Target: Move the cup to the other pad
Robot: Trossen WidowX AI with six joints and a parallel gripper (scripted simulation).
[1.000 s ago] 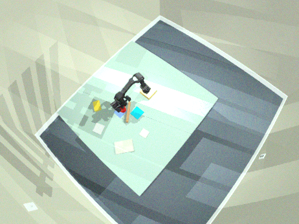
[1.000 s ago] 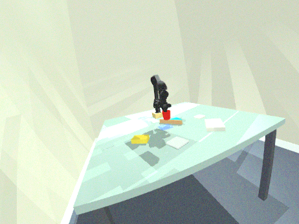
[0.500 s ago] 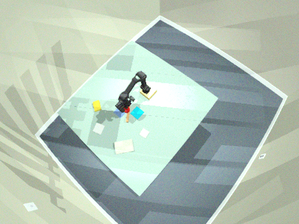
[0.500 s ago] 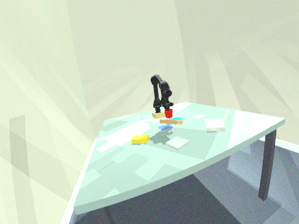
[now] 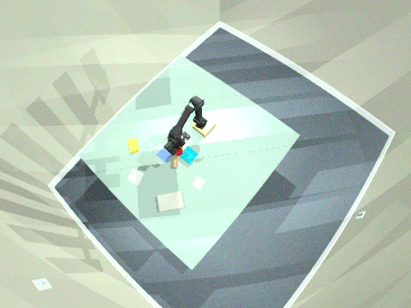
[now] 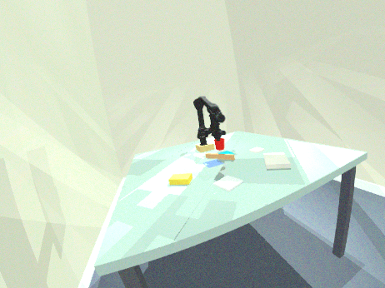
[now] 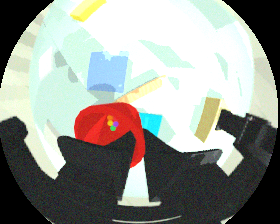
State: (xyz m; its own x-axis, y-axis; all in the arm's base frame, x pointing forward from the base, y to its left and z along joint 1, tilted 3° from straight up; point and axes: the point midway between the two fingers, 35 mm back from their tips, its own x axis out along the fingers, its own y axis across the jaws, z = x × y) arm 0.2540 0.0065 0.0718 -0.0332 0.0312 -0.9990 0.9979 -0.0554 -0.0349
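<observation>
Right now my gripper tip is 1 cm past the cyan pad, 5 cm to the right of it and 10 cm above it. Also, from my gripper tip: red cup (3 cm ahead); then wooden stick (4 cm ahead, 2 cm to the right, 9 cm below); then cream slab (35 cm ahead, 17 cm to the left, 8 cm below).
</observation>
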